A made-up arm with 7 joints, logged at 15 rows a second.
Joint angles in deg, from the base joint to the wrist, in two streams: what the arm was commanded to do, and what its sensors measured. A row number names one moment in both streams.
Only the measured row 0 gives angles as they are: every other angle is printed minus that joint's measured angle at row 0.
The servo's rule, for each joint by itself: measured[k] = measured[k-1] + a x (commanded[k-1-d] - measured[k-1]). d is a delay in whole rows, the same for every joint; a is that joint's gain. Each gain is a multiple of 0.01, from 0.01 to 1. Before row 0 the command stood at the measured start. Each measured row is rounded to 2 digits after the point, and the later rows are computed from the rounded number. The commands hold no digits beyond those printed.
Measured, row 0:
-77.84 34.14 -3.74 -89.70 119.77 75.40 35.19
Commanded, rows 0 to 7:
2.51 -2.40 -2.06 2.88 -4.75 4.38 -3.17
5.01 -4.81 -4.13 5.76 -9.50 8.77 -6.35
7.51 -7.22 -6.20 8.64 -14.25 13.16 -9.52
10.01 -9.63 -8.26 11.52 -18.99 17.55 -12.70
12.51 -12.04 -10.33 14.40 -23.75 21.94 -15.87
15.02 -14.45 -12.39 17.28 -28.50 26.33 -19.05
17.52 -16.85 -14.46 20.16 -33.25 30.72 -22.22
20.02 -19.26 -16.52 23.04 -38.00 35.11 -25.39
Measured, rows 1 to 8:
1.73 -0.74 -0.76 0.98 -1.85 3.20 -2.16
3.99 -2.00 -2.01 2.61 -4.83 7.27 -5.01
6.42 -3.62 -3.56 4.66 -8.50 11.57 -8.08
8.90 -5.48 -5.30 6.99 -12.59 15.94 -11.22
11.39 -7.51 -7.16 9.51 -16.94 20.32 -14.38
13.89 -9.66 -9.10 12.15 -21.45 24.71 -17.56
16.39 -11.89 -11.08 14.87 -26.05 29.10 -20.73
18.89 -14.17 -13.09 17.65 -30.71 33.49 -23.90
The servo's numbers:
d 0
a 0.69 0.31 0.37 0.34 0.39 0.73 0.68

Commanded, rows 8 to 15:
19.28 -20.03 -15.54 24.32 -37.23 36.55 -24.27
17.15 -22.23 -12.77 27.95 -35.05 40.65 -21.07
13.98 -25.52 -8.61 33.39 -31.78 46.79 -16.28
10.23 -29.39 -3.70 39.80 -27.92 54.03 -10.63
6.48 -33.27 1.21 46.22 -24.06 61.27 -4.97
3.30 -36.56 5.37 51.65 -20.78 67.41 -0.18
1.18 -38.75 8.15 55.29 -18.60 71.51 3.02
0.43 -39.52 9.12 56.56 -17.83 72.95 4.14
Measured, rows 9 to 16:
19.16 -15.99 -14.00 19.92 -33.25 35.72 -24.15
17.77 -17.92 -13.54 22.65 -33.95 39.32 -22.06
15.15 -20.28 -11.72 26.30 -33.10 44.77 -18.13
11.76 -23.10 -8.75 30.89 -31.08 51.53 -13.03
8.12 -26.25 -5.06 36.10 -28.34 58.64 -7.55
4.79 -29.45 -1.20 41.39 -25.39 65.04 -2.54
2.30 -32.33 2.26 46.12 -22.74 69.76 1.24
1.01 -34.56 4.80 49.67 -20.83 72.09 3.21

